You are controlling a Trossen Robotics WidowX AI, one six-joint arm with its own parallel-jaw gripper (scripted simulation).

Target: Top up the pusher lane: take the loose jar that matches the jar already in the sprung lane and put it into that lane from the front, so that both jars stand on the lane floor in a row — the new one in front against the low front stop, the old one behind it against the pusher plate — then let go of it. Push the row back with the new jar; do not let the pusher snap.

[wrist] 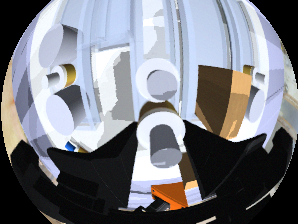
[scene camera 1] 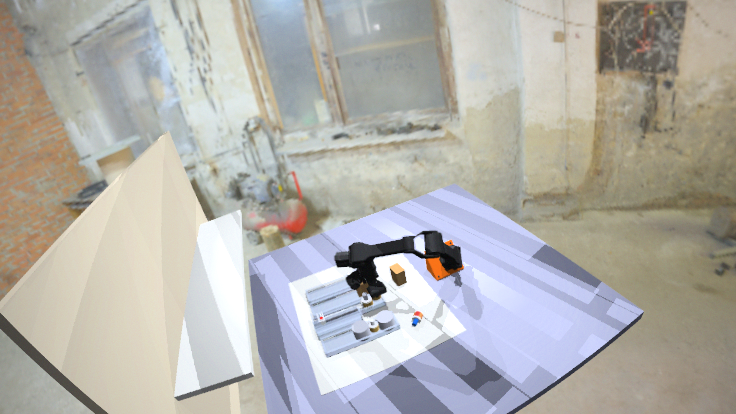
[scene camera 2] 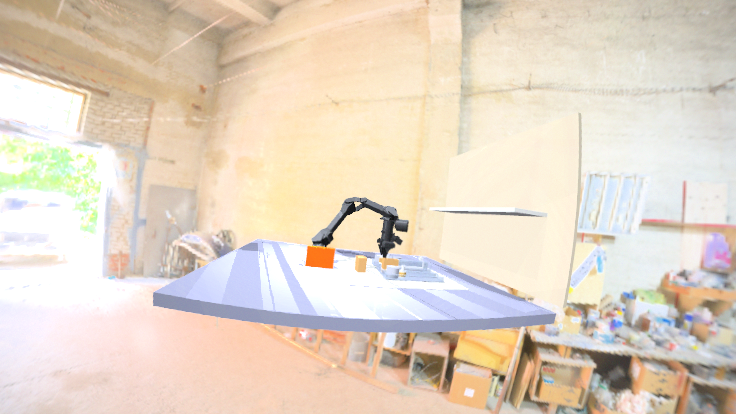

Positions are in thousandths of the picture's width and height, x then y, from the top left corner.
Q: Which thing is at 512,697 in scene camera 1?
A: My gripper.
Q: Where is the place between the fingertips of my gripper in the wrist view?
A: At 535,560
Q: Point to a grey lane rack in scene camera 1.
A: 465,774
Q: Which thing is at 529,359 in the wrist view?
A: A jar.
